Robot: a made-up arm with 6 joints.
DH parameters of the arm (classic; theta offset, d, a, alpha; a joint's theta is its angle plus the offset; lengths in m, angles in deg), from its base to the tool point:
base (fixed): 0 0.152 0 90
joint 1: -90 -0.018 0.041 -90
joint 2: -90 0.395 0.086 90
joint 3: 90 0.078 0.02 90
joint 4: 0 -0.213 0.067 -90
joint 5: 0 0.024 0.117 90
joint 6: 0 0.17 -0.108 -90
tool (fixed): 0 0.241 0 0
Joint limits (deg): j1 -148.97..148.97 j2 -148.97..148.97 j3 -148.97..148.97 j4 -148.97..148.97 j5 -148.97..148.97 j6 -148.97..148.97
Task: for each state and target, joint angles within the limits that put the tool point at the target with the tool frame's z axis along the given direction. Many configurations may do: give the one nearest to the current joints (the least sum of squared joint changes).
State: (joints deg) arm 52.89 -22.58 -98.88 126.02 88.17 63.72
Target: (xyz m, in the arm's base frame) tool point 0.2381 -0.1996 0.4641 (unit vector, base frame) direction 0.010 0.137 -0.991
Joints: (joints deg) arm 41.60 16.80 -98.88 102.42 39.00 91.01
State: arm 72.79 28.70 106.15 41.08 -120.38 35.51
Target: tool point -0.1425 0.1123 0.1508 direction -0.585 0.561 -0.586
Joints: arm 100.45 -4.86 62.94 6.22 -115.60 45.80
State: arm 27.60 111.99 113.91 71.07 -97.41 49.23
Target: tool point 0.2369 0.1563 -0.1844 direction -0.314 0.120 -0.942
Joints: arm 11.66 114.07 129.56 49.53 -88.24 66.19
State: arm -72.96 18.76 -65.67 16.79 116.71 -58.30
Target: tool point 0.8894 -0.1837 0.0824 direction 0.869 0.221 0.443
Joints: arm -27.45 19.22 -66.87 24.87 82.37 -45.41
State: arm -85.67 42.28 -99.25 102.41 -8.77 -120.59
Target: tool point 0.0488 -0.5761 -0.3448 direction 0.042 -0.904 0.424
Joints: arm -99.61 44.33 -142.07 98.81 28.44 -146.17
